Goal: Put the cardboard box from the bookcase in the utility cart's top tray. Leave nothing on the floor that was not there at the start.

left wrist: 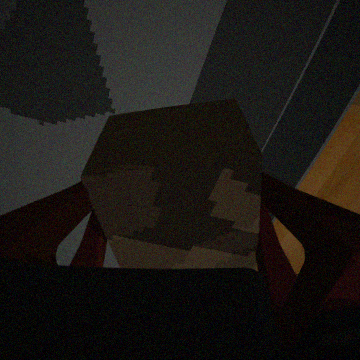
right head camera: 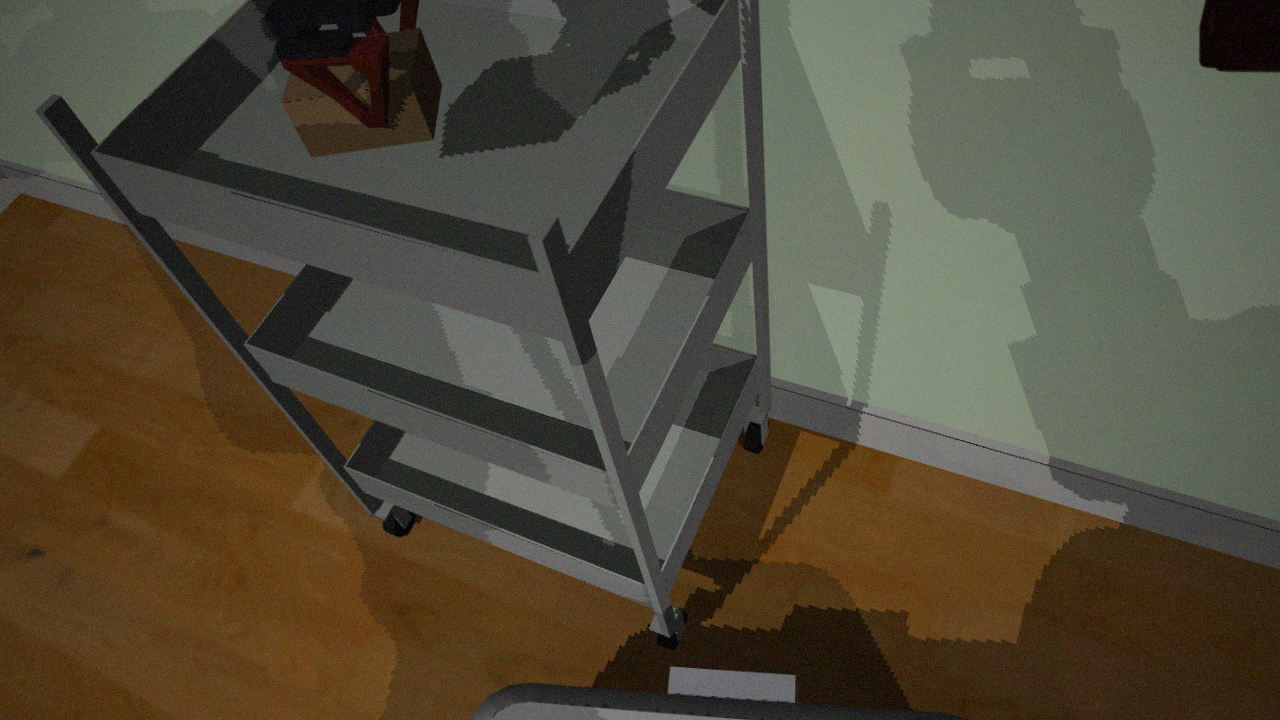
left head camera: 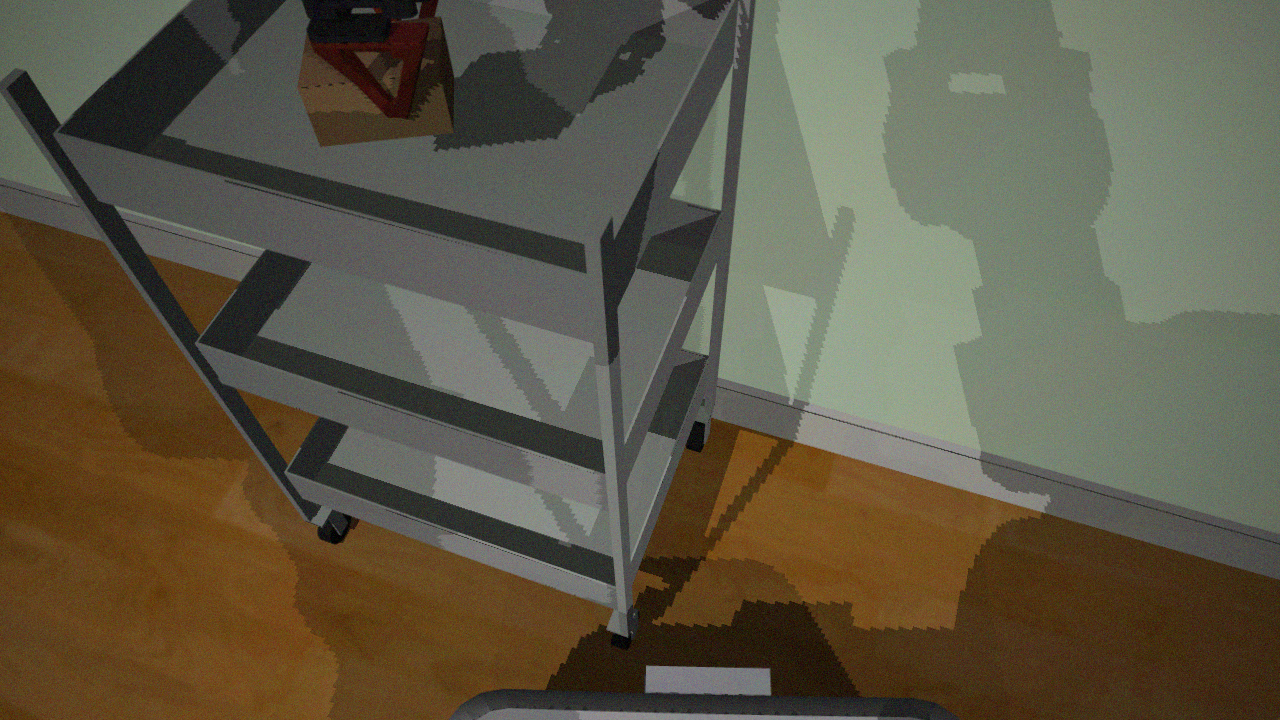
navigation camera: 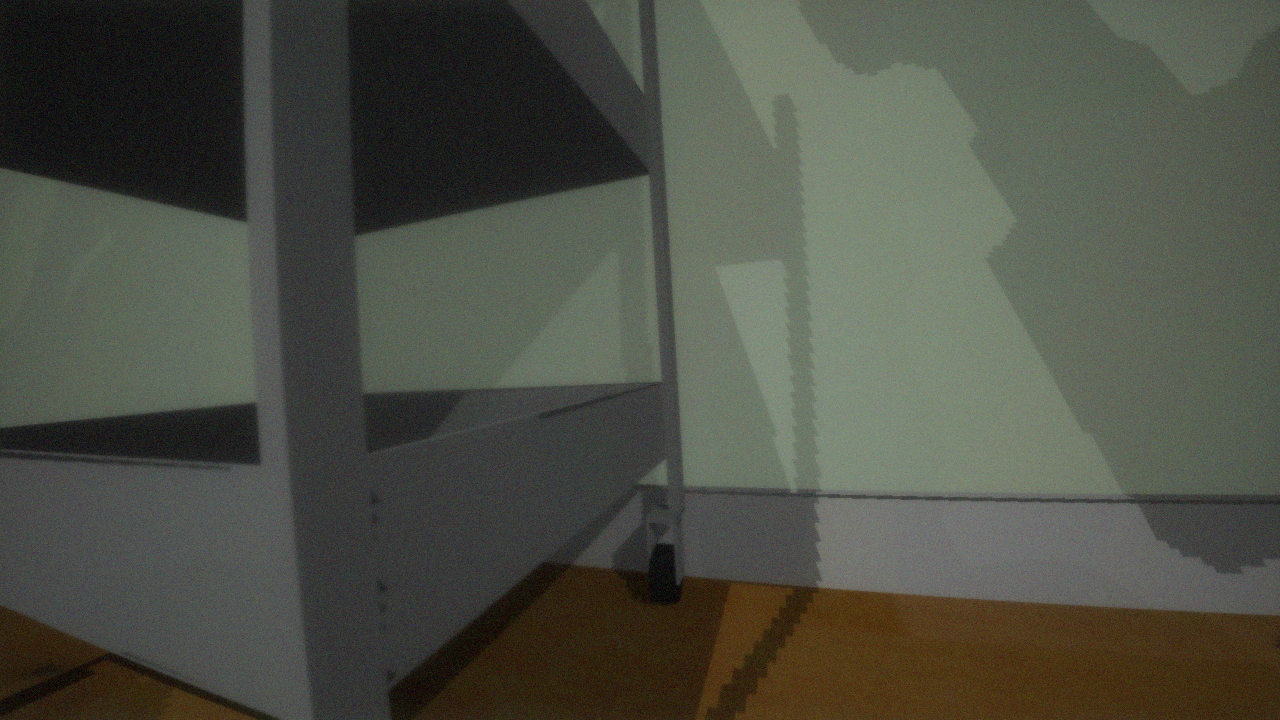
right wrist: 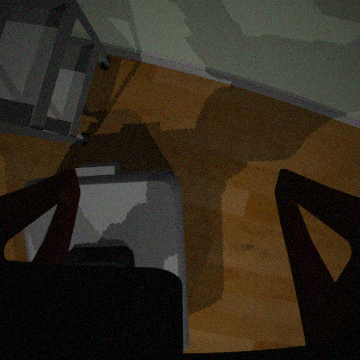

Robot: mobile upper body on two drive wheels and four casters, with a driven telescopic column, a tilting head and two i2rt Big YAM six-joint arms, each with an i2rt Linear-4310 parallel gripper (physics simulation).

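Frame: origin at the left arm's base, x down, y left, z ahead, level; metres.
Seen in the pictures: left gripper, fingertip midpoint: (left wrist: 179, 179) (right head camera: 390, 95) (left head camera: 407, 84); right gripper, fingertip midpoint: (right wrist: 177, 179).
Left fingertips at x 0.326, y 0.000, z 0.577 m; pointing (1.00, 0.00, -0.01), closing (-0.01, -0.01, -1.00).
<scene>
A point is followed by its place in that frame.
The cardboard box (left head camera: 335, 127) @(x 0.331, y 0.043, z 0.540 m) (right head camera: 322, 136) @(x 0.329, y 0.042, z 0.540 m) (left wrist: 170, 150) @(x 0.305, y -0.027, z 0.580 m) is over the far left part of the utility cart's top tray (left head camera: 358, 214) @(x 0.366, y 0.027, z 0.494 m) (right head camera: 358, 223) @(x 0.365, y 0.014, z 0.492 m) (left wrist: 250, 60) @(x 0.433, y -0.031, z 0.523 m), within its walls. My left gripper (left head camera: 404, 67) @(x 0.326, y 0.000, z 0.577 m) (right head camera: 392, 73) @(x 0.326, y 0.000, z 0.577 m) (left wrist: 179, 179) @(x 0.326, y 0.000, z 0.577 m) is shut on it, with red fingers on two opposite sides. Whether its underside touches the tray bottom cannot be told. A shadow lies on the tray close to the box's right side in the head views. My right gripper (right wrist: 177, 179) @(x 0.132, y -0.461, z 0.346 m) is open and empty, above the robot's base and the floor. The bookcase does not show.
The grey cart (right wrist: 51, 80) @(x 0.677, y -0.174, z 0.570 m) (navigation camera: 313, 358) @(x 0.868, y -0.141, z 0.436 m) has two lower trays and raised corner posts (left head camera: 608, 358) @(x 0.434, y -0.139, z 0.430 m) (right head camera: 595, 376) @(x 0.469, y -0.142, z 0.439 m). It stands near the pale green wall (left head camera: 1163, 179) @(x 0.500, y -0.619, z 0.681 m) (navigation camera: 895, 358) @(x 0.887, y -0.443, z 0.737 m). The robot's base (left head camera: 707, 703) @(x 0.849, y -0.224, z 0.311 m) (right wrist: 165, 215) @(x 0.836, y -0.435, z 0.191 m) is close to the cart's near corner. Wooden floor (left head camera: 161, 582) @(x 1.096, y 0.501, z 0.505 m) surrounds the cart.
</scene>
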